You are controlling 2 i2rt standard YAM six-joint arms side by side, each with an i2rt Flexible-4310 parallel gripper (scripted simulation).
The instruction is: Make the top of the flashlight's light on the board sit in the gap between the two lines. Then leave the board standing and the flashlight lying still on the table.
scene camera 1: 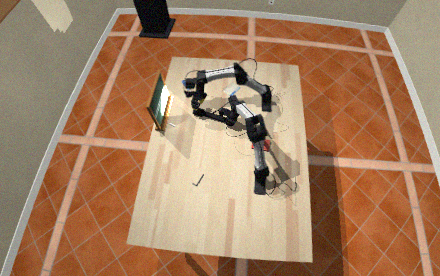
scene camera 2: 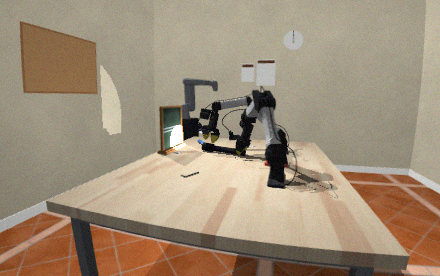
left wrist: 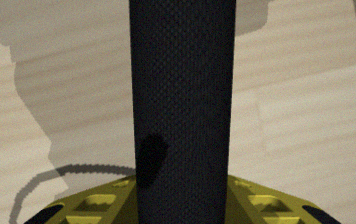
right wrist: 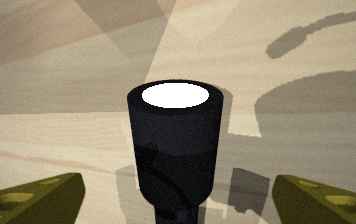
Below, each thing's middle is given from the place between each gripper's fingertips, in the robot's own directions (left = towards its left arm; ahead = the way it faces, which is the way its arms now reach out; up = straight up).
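Scene:
There is the flashlight head [right wrist: 175,124], and counted from my right hand it is 2 cm to the left, 2 cm behind and 5 cm below. Going by its middle, the flashlight head is nearer to my right hand than to my left hand.
From my left hand, I find the flashlight head 40 mm to the right and 210 mm ahead, and it sits 10 mm above that hand.

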